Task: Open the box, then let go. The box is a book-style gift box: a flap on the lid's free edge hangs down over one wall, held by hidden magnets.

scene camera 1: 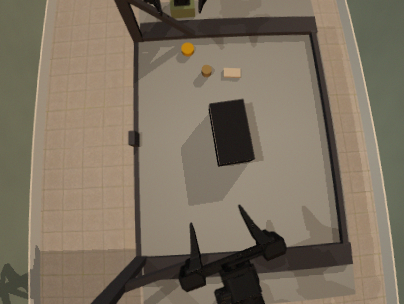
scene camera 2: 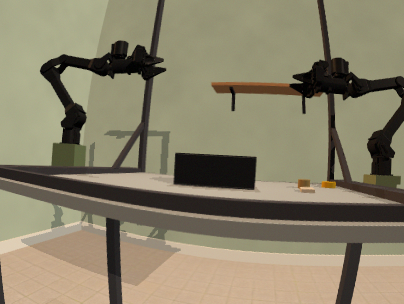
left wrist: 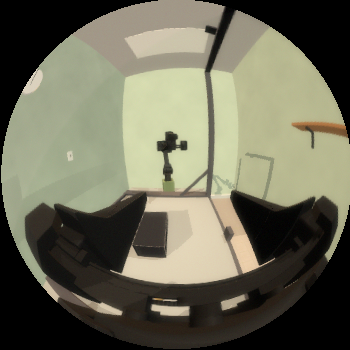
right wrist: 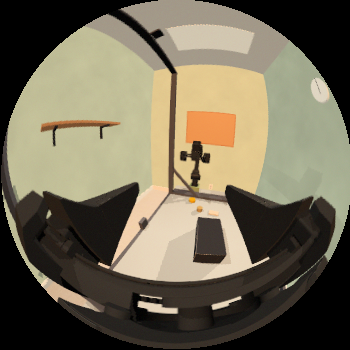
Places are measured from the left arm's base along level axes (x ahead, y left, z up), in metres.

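Pixels of known places: left gripper, fingertip midpoint: (scene camera 1: 180, 13) (scene camera 2: 290, 81) (left wrist: 189, 195) (right wrist: 193, 158); right gripper, fingertip midpoint: (scene camera 1: 215, 214) (scene camera 2: 165, 65) (left wrist: 174, 144) (right wrist: 182, 187); left arm's base at its link origin: (right wrist: 194, 184); right arm's base at its link origin: (left wrist: 167, 179).
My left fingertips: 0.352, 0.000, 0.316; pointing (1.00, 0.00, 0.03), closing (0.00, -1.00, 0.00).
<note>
For each thing: its top centre in the pictures, then the offset to it from my left fingertips, as dx, dy, dz.
- black box at its top centre: (scene camera 2: 217, 155) (scene camera 1: 231, 130) (left wrist: 151, 225) (right wrist: 210, 233) +0.230, +0.132, -0.279
- orange disc at its top centre: (scene camera 2: 328, 181) (scene camera 1: 187, 48) (right wrist: 191, 198) -0.141, +0.007, -0.345
- brown cylinder at its top centre: (scene camera 2: 304, 179) (scene camera 1: 206, 69) (right wrist: 199, 207) -0.036, +0.073, -0.337
- pale block at its top centre: (scene camera 2: 307, 188) (scene camera 1: 232, 72) (right wrist: 213, 211) -0.025, +0.174, -0.355
A black box (scene camera 1: 231, 132) (scene camera 2: 215, 170) (left wrist: 151, 230) (right wrist: 210, 237) stands on the table with its lid down flat. A thin pale line runs along its left long edge in scene camera 1. The flap cannot be told apart from the dark walls. My left gripper (scene camera 1: 180, 11) (scene camera 2: 294, 81) (left wrist: 189, 195) is open and empty, partly cut off at the top of scene camera 1. My right gripper (scene camera 1: 215, 215) (scene camera 2: 164, 65) (right wrist: 182, 187) is open and empty. Both are raised high above the table, well apart from the box at opposite ends.
An orange disc (scene camera 1: 187, 49) (scene camera 2: 328, 184) (right wrist: 192, 200), a brown cylinder (scene camera 1: 206, 70) (scene camera 2: 304, 183) (right wrist: 199, 209) and a pale block (scene camera 1: 232, 73) (scene camera 2: 307, 190) (right wrist: 213, 213) lie on the left arm's side of the box. A dark frame (scene camera 1: 327, 135) borders the table.
</note>
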